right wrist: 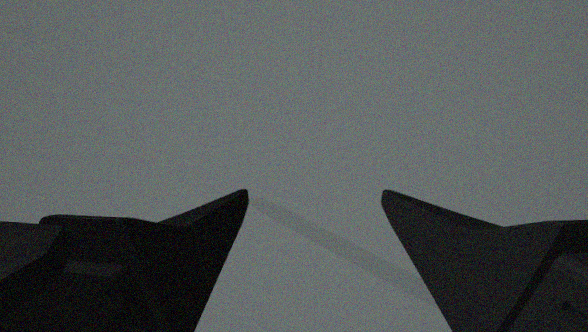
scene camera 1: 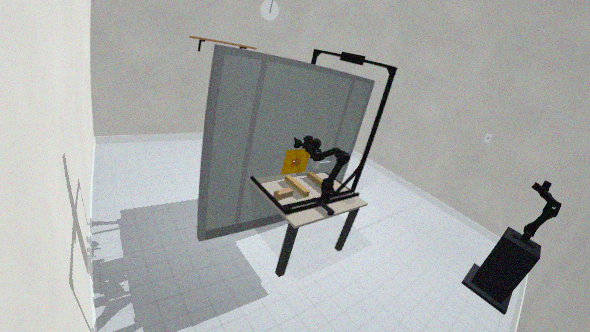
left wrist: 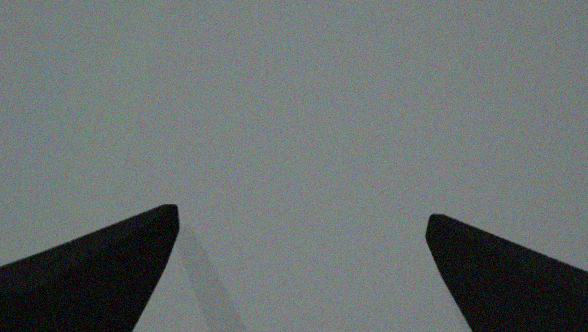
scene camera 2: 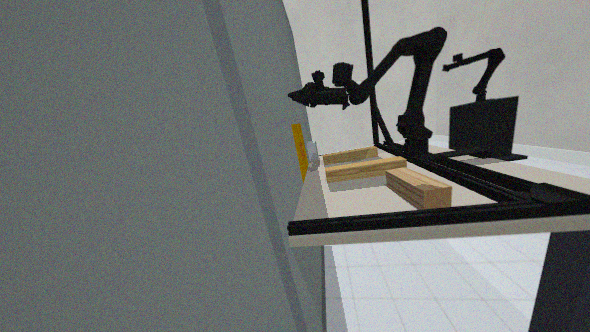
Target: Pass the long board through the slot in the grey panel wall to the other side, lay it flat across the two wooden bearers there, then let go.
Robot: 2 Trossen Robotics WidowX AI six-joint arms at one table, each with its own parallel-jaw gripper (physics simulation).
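Places are measured from the left arm's base along level axes (x left, y down, z back), in centimetres.
Pixels of known places: left gripper, fingertip midpoint: (scene camera 1: pixel 299 137) (left wrist: pixel 304 221) (scene camera 2: pixel 290 97); right gripper, fingertip midpoint: (right wrist: pixel 314 196); left arm's base, link origin: (scene camera 1: pixel 324 199) (scene camera 2: pixel 416 154).
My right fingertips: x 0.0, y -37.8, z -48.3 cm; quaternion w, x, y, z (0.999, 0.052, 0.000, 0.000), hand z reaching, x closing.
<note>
Ahead of a thing's pixels: the offset from my right fingertips to its top centre. "pt": to the spot under its first point. Level surfaces: height alone.
The grey panel wall (scene camera 1: pixel 235 125) (scene camera 2: pixel 150 150) (left wrist: pixel 300 100) (right wrist: pixel 310 100) carries a yellow plate (scene camera 1: pixel 287 167) (scene camera 2: pixel 299 145) around the slot (scene camera 1: pixel 296 162). Two long wooden pieces @(dx +10.1, dy +35.3, dz +26.5 cm) (scene camera 1: pixel 297 185) (scene camera 2: pixel 367 169), like bearers, lie side by side on the table. A shorter wooden block @(dx +27.1, dy +35.0, dz +33.3 cm) (scene camera 1: pixel 283 193) (scene camera 2: pixel 419 186) lies apart from them. I cannot make out the long board. My left gripper (scene camera 1: pixel 296 143) (scene camera 2: pixel 290 95) (left wrist: pixel 304 221) is open and empty, above the plate's height, facing the wall. My right gripper (right wrist: pixel 314 196) is open and empty, facing the wall; the scene cameras do not show it.
The table @(dy +39.7 cm) (scene camera 1: pixel 327 215) (scene camera 2: pixel 500 222) has black rails along its edges. A black overhead frame (scene camera 1: pixel 378 116) rises beside it. Another arm stands on a black pedestal (scene camera 1: pixel 507 270) (scene camera 2: pixel 482 125). A small pale object @(pt dx -27.0, dy +37.5, dz +7.2 cm) (scene camera 2: pixel 312 156) is at the wall beside the plate. A shelf (scene camera 1: pixel 222 42) is on the far wall.
</note>
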